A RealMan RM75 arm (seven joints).
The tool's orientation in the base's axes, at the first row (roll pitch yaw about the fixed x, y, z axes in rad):
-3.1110, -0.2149, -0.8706
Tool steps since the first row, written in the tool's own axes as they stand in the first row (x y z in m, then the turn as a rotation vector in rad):
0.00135, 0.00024, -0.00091, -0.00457, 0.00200, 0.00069
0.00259, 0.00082, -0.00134, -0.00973, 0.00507, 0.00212
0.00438, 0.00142, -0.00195, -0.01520, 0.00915, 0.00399
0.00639, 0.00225, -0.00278, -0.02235, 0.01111, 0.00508
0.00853, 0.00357, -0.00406, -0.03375, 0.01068, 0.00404
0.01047, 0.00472, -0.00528, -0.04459, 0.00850, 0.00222
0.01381, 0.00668, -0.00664, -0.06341, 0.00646, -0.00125
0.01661, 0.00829, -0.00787, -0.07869, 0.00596, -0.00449
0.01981, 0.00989, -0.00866, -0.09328, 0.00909, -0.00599
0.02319, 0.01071, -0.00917, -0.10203, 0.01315, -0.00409
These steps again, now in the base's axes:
0.00052, -0.00103, 0.00117, -0.00429, 0.00202, -0.00171
0.00079, -0.00228, 0.00184, -0.00964, 0.00368, -0.00430
0.00136, -0.00391, 0.00280, -0.01588, 0.00485, -0.00741
0.00187, -0.00584, 0.00401, -0.02170, 0.00876, -0.01006
0.00200, -0.00811, 0.00568, -0.02872, 0.01770, -0.01146
0.00215, -0.01013, 0.00725, -0.03418, 0.02748, -0.01193
0.00255, -0.01370, 0.00923, -0.04503, 0.04336, -0.01249
0.00289, -0.01666, 0.01098, -0.05479, 0.05557, -0.01257
0.00356, -0.01998, 0.01239, -0.06660, 0.06465, -0.01431
0.00498, -0.02296, 0.01358, -0.07489, 0.06828, -0.01816

